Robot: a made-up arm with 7 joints.
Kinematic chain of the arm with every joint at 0, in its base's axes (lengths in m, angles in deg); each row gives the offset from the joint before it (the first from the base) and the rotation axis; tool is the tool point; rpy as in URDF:
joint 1: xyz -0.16 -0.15 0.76 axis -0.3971 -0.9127 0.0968
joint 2: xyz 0.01 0 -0.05 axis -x
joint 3: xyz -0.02 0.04 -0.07 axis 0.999 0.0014 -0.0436
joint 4: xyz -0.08 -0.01 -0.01 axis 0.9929 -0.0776 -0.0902
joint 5: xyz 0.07 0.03 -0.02 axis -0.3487 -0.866 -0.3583
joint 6: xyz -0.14 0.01 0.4 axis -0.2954 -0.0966 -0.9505
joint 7: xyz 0.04 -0.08 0 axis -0.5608 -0.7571 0.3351
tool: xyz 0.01 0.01 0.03 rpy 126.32 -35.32 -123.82
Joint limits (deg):
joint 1: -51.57..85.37
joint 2: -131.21..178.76
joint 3: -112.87..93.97
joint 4: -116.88..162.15
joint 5: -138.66..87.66
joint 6: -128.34..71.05
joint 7: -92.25..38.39
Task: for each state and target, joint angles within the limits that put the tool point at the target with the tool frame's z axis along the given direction. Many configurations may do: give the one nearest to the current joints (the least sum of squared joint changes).
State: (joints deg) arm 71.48 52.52 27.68 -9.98 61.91 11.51 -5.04
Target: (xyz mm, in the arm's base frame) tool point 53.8 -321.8 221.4 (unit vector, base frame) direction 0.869 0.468 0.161
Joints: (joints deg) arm 77.90 15.74 17.65 -41.20 87.66 57.69 -47.61
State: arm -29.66 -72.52 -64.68 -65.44 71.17 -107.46 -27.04
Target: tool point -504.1 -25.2 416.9 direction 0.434 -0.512 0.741
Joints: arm -1.23 -79.43 -78.00 -73.61 87.66 -105.46 24.14
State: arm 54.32 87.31 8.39 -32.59 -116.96 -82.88 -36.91
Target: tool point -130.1 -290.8 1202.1 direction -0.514 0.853 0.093
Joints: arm 85.37 116.46 21.10 -30.77 -131.60 -54.51 -27.60
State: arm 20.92 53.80 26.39 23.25 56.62 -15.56 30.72
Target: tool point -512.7 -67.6 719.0 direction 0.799 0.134 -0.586
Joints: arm 34.92 13.36 45.70 55.99 87.66 -63.41 38.39
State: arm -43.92 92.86 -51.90 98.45 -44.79 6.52 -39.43
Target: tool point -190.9 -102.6 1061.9 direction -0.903 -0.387 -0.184
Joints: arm -2.40 72.95 -48.17 101.10 -13.98 -33.26 -4.64
